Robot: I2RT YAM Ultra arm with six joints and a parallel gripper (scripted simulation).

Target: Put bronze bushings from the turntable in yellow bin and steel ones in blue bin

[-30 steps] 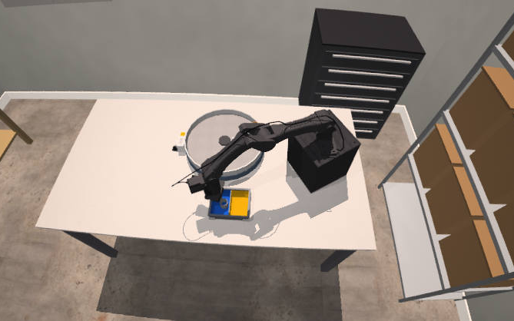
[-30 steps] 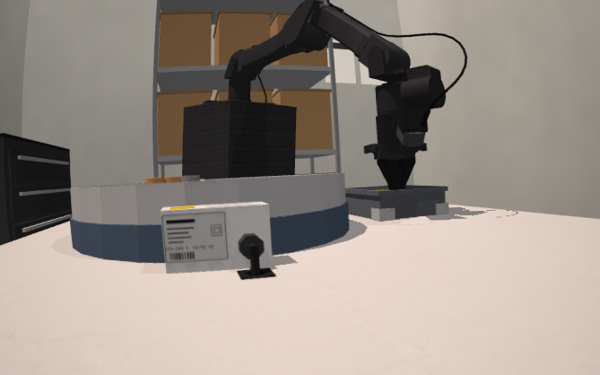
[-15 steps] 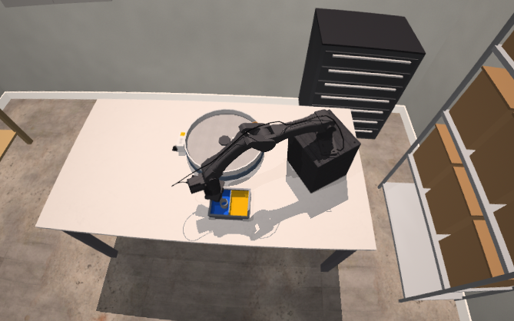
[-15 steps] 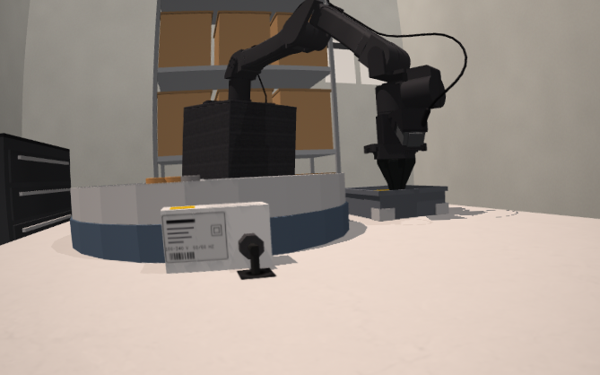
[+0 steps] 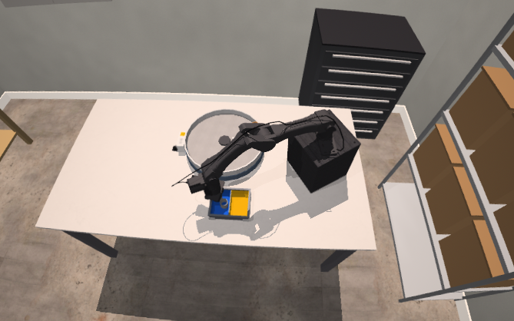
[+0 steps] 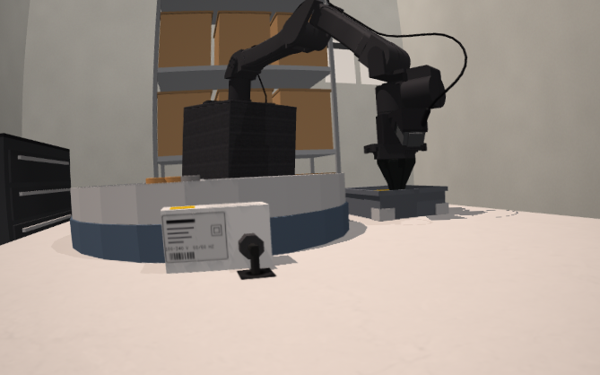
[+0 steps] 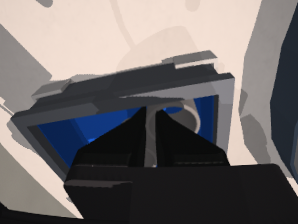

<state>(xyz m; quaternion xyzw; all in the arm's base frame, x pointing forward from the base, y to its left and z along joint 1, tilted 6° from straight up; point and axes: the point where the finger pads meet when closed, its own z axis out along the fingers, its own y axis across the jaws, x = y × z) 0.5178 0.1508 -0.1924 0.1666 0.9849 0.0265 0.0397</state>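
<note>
The blue bin lies 2 cm behind my hand, 2 cm to the left of it and 2 cm below it. Also, from my hand: yellow bin 10 cm behind, 4 cm to the left, 2 cm below; round grey turntable 5 cm behind, 32 cm to the right, 2 cm above.
</note>
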